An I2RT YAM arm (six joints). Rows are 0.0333 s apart.
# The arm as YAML. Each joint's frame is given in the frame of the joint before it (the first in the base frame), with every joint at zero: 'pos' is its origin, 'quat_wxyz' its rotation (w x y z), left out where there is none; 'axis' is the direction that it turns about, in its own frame. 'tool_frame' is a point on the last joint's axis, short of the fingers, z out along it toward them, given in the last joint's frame.
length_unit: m
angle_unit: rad
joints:
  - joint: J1
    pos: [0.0, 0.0, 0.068]
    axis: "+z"
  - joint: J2
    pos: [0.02, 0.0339, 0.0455]
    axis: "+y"
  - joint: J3
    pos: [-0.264, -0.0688, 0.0]
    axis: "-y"
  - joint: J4
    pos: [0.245, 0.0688, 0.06]
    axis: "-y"
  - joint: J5
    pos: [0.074, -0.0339, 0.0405]
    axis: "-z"
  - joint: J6
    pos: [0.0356, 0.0, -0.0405]
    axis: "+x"
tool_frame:
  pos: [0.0, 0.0, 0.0]
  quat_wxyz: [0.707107, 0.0, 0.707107, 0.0]
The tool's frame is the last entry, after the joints.
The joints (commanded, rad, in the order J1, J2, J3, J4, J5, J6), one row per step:
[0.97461, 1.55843, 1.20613, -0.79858, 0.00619, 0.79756]
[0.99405, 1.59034, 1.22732, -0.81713, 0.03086, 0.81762]
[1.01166, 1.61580, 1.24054, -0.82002, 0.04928, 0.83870]
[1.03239, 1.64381, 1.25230, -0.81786, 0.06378, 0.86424]
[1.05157, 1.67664, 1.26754, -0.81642, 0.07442, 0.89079]
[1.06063, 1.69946, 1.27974, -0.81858, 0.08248, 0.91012]
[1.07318, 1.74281, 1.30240, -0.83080, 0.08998, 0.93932]
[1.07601, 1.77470, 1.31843, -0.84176, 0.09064, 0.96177]
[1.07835, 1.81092, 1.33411, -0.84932, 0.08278, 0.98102]
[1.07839, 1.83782, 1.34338, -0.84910, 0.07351, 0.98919]
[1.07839, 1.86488, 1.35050, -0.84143, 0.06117, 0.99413]
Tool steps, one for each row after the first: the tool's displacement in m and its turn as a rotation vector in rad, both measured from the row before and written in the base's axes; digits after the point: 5 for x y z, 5 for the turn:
[-0.00150, 0.00720, -0.00397, -0.03224, 0.00370, -0.00872]
[-0.00161, 0.00672, -0.00387, -0.01700, -0.00008, -0.00881]
[-0.00249, 0.00784, -0.00502, -0.01305, 0.00289, -0.00828]
[-0.00197, 0.00845, -0.00574, -0.01277, 0.00652, -0.00935]
[-0.00032, 0.00503, -0.00379, -0.01039, 0.00450, -0.01179]
[-0.00017, 0.00801, -0.00794, -0.02569, 0.01635, -0.01743]
[0.00136, 0.00453, -0.00631, -0.01910, 0.01680, -0.01881]
[0.00150, 0.00510, -0.00796, -0.01735, 0.02354, -0.01419]
[0.00156, 0.00364, -0.00657, -0.00962, 0.01755, -0.00571]
[0.00162, 0.00395, -0.00716, -0.00432, 0.01721, -0.00210]

